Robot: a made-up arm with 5 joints.
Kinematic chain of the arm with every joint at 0, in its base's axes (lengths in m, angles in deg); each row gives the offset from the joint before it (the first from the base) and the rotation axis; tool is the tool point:
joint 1: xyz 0 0 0.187 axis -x
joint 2: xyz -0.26 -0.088 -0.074 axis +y
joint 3: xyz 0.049 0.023 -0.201 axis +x
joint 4: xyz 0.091 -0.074 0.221 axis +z
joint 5: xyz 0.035 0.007 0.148 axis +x
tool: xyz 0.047 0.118 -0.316
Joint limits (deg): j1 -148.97..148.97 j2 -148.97..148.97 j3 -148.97..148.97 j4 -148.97..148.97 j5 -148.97..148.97
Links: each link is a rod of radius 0.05 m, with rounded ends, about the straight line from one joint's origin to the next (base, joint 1, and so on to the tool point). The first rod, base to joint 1, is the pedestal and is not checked.
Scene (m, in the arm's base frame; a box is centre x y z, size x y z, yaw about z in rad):
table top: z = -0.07
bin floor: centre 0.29 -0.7 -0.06 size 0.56 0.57 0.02 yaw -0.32
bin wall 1: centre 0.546 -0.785 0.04 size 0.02 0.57 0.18 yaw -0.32
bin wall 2: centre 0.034 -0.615 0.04 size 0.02 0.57 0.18 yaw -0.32
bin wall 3: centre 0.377 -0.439 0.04 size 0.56 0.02 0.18 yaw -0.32
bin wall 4: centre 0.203 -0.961 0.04 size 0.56 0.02 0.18 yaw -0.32
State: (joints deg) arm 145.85 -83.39 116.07 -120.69 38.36
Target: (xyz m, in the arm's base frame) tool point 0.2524 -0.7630 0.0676
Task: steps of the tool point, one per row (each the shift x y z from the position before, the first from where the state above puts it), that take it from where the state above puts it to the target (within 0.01 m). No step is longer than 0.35 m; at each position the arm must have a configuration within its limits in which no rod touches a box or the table.
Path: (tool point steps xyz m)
1: 0.1071 -0.0986 0.1513
2: 0.0581 -0.1913 0.1105
3: -0.0080 -0.2504 0.0211
4: -0.0818 -0.2500 -0.0929
5: -0.1517 -0.1829 -0.1952

